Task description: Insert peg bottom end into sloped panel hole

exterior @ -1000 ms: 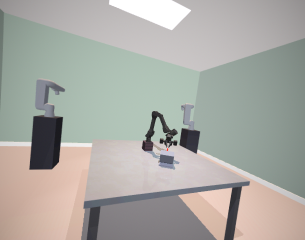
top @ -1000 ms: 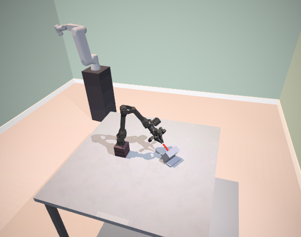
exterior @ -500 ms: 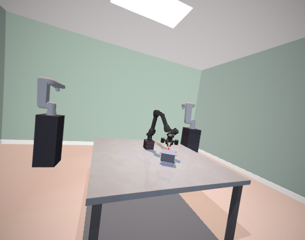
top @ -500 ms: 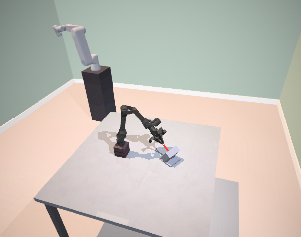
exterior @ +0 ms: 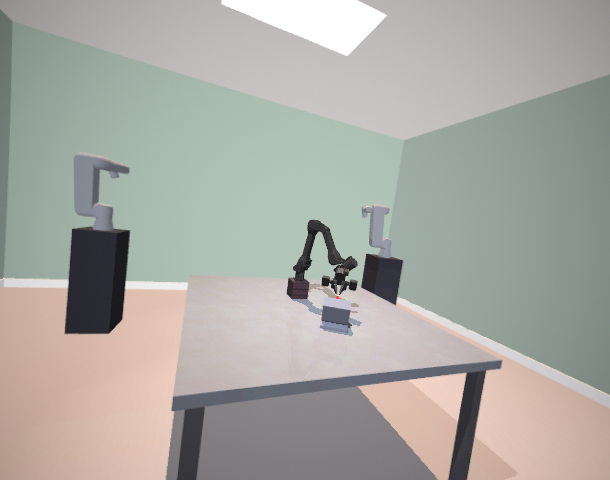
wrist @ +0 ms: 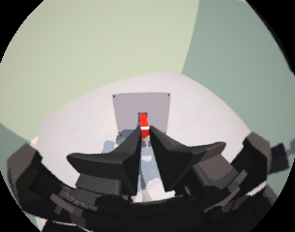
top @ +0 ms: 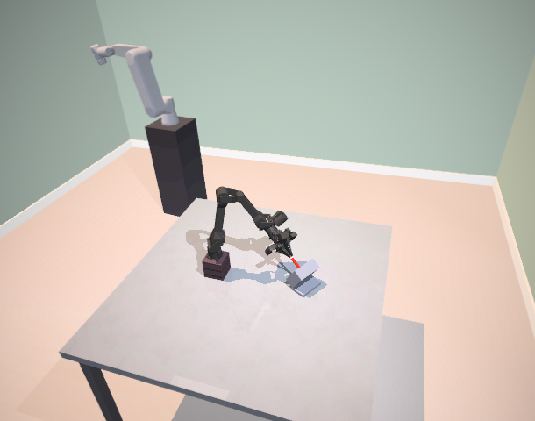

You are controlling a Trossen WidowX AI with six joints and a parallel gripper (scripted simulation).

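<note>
My gripper tip is now 70 mm short of the sloped grey panel, 30 mm to the left of it and 60 mm above it. Round my gripper tip: red peg (10 mm ahead, 20 mm below).
</note>
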